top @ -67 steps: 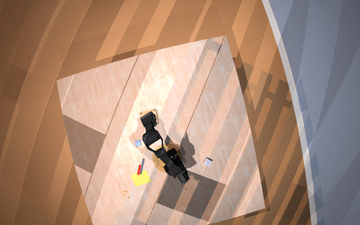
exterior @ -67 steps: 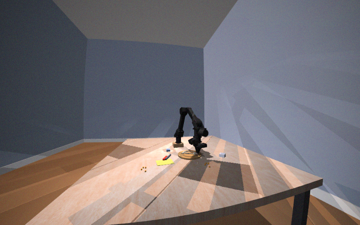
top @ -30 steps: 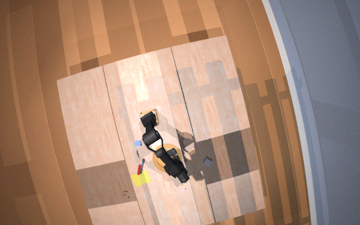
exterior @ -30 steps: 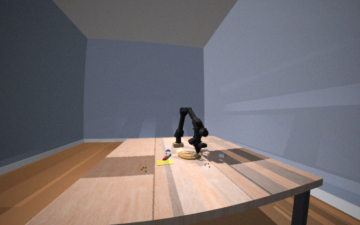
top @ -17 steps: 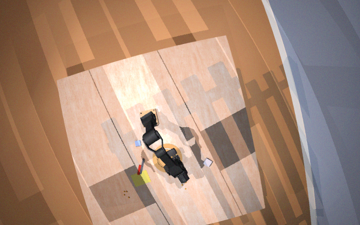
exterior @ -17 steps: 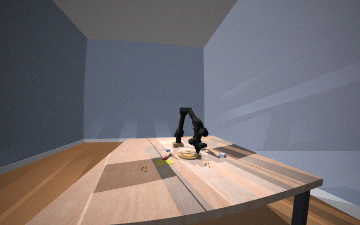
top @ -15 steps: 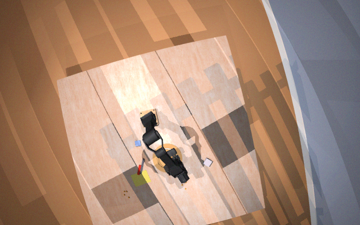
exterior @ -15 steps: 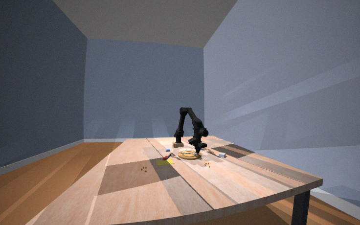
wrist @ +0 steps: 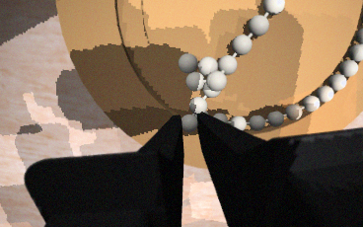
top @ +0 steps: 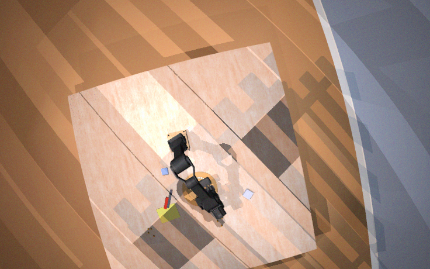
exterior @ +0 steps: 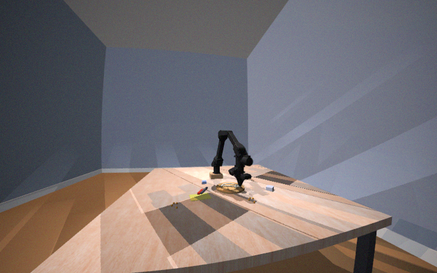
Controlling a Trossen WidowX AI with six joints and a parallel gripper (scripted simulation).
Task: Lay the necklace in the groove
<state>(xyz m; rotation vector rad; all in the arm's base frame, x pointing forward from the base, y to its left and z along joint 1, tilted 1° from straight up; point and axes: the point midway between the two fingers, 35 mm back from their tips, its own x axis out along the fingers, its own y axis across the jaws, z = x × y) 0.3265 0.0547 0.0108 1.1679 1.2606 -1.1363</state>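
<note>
Right now my gripper tip is 40 mm past the round bead board, 60 mm to the left of it and 10 mm above it. The rest, counted from my gripper tip: grey block 100 mm ahead, 180 mm to the left, 10 mm below; blue block 210 mm behind, 200 mm to the right, 10 mm below; red marker 40 mm behind, 260 mm to the right, 10 mm below.
</note>
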